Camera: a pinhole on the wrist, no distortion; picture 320 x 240 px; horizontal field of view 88.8 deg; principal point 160.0 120.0 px. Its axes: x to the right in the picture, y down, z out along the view. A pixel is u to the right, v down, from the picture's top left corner.
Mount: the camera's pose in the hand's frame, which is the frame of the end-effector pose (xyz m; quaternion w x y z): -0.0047 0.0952 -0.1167 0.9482 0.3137 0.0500 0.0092
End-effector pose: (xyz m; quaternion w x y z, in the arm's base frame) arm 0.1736 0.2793 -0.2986 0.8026 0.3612 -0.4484 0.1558
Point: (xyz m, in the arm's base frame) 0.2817 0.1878 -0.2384
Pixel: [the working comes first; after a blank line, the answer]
In the camera's frame: 0.0986 -0.0723 0.2368

228 70
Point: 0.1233 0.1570 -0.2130
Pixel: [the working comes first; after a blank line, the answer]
In the camera's frame: 0.0280 0.0673 0.2837

176 159
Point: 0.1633 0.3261 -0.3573
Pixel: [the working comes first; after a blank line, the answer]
In the camera's frame: -0.0632 -0.0258 0.0993

56 78
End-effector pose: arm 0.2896 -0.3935 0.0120 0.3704 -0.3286 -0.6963 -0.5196
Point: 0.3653 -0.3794 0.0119
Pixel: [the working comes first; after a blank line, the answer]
In the camera's frame: -0.0446 0.0468 0.1068

92 192
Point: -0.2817 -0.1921 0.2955
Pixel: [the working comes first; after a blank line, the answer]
In the camera's frame: 0.4997 -0.0929 0.5742

302 94
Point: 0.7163 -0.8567 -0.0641
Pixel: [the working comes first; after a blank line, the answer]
In the camera's frame: -0.2696 -0.1455 -0.4120

behind the camera
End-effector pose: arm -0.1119 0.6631 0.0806 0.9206 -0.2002 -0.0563 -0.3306
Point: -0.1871 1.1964 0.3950
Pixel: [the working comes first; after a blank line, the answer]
In the camera's frame: -0.3393 0.4663 0.3885

outside the picture
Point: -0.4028 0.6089 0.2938
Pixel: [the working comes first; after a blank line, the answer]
In the camera's frame: -0.1819 -0.1456 0.4406

93 66
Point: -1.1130 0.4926 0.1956
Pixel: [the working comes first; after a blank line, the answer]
In the camera's frame: -0.6950 -0.6457 0.5595

outside the picture
